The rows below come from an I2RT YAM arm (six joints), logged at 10 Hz.
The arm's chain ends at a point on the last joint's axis. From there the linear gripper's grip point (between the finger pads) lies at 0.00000 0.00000 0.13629 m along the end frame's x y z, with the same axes.
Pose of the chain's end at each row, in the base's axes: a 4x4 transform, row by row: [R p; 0 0 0 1], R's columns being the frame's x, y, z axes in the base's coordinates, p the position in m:
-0.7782 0.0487 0.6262 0.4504; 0.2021 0.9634 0.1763 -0.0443; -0.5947 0.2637 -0.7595 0.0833; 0 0 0 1
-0.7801 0.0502 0.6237 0.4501; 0.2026 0.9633 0.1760 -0.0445; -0.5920 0.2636 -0.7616 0.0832; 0 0 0 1
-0.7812 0.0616 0.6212 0.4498; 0.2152 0.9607 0.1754 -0.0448; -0.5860 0.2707 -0.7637 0.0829; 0 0 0 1
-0.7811 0.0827 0.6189 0.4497; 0.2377 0.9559 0.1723 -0.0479; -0.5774 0.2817 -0.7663 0.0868; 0 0 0 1
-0.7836 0.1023 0.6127 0.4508; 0.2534 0.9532 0.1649 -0.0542; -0.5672 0.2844 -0.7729 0.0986; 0 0 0 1
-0.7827 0.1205 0.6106 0.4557; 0.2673 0.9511 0.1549 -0.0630; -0.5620 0.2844 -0.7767 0.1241; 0 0 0 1
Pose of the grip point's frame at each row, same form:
-0.7782 0.0487 0.6262 0.5357; 0.2021 0.9634 0.1763 -0.0203; -0.5947 0.2637 -0.7595 -0.0202; 0 0 0 1
-0.7801 0.0502 0.6237 0.5351; 0.2026 0.9633 0.1760 -0.0205; -0.5920 0.2636 -0.7616 -0.0206; 0 0 0 1
-0.7812 0.0616 0.6212 0.5345; 0.2152 0.9607 0.1754 -0.0209; -0.5860 0.2707 -0.7637 -0.0212; 0 0 0 1
-0.7811 0.0827 0.6189 0.5340; 0.2377 0.9559 0.1723 -0.0244; -0.5774 0.2817 -0.7663 -0.0176; 0 0 0 1
-0.7836 0.1023 0.6127 0.5343; 0.2534 0.9532 0.1649 -0.0317; -0.5672 0.2844 -0.7729 -0.0067; 0 0 0 1
-0.7827 0.1205 0.6106 0.5389; 0.2673 0.9511 0.1549 -0.0419; -0.5620 0.2844 -0.7767 0.0182; 0 0 0 1

